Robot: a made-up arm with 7 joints.
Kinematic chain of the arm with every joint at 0, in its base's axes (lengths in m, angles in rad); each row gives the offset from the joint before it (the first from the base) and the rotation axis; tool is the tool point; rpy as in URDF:
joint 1: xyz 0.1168 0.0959 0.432 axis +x
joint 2: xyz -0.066 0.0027 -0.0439 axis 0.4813 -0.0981 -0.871
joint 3: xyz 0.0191 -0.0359 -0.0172 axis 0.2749 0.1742 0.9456
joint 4: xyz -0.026 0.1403 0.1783 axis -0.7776 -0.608 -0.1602
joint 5: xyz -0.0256 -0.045 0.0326 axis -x
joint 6: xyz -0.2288 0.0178 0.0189 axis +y
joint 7: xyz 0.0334 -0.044 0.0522 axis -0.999 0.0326 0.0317
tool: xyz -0.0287 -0.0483 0.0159 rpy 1.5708 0 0
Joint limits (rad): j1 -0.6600..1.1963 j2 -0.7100..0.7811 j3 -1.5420..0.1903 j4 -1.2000..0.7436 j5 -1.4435..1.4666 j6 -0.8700..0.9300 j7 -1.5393..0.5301
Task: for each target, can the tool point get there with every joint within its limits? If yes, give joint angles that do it. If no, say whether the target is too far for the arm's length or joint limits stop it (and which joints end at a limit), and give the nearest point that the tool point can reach.
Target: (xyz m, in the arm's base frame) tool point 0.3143 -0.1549 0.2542
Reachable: no: joint limits stop it (at a limit: joint 1, joint 2, joint 3, joint 4, joint 7) | nearest point 0.0776 -0.1739 0.3896 | short by 0.273 m
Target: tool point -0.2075 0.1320 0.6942
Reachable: yes | joints 0.2041 -0.3196 -0.4215 -0.4597 0.6679 -0.7227 -0.2382
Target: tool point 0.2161 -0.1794 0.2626
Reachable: no: joint limits stop it (at a limit: joint 1, joint 2, joint 3, joint 4, joint 7) | nearest point 0.0688 -0.1800 0.3761 | short by 0.186 m
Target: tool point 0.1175 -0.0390 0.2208
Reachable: no: joint limits stop it (at a limit: joint 1, joint 3, joint 4, joint 7) | nearest point 0.0158 -0.1239 0.3464 | short by 0.183 m
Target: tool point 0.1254 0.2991 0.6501
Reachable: yes | joints 0.2511 0.6419 -1.1192 0.0230 0.0959 -0.2889 -1.3632
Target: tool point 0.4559 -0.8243 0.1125
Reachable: no: too far | nearest point 0.0555 -0.2543 0.4084 | short by 0.757 m
